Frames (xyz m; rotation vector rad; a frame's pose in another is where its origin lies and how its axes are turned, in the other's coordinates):
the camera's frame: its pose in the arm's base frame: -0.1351 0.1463 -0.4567 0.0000 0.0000 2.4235
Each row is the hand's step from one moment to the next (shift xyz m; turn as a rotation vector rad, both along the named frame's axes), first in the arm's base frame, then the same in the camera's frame.
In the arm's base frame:
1: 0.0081 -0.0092 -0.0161 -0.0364 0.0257 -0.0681
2: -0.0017 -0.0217 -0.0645 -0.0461 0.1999 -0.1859
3: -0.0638 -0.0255 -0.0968 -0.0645 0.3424 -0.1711
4: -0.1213 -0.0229 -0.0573 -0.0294 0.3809 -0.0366
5: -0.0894 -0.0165 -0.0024 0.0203 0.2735 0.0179
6: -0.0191 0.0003 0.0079 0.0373 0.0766 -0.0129
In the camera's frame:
1: -0.0122 0.0016 -0.0161 0.0443 0.0046 -0.0681
2: -0.0130 0.0175 -0.0645 0.1662 -0.1202 -0.1859
3: 0.0313 0.0612 -0.0968 0.2739 -0.2154 -0.1711
4: 0.0763 0.0971 -0.0573 0.2728 -0.2675 -0.0366
5: 0.0565 0.0712 -0.0024 0.1647 -0.2193 0.0179
6: 0.0146 0.0123 0.0079 0.0223 -0.0822 -0.0129

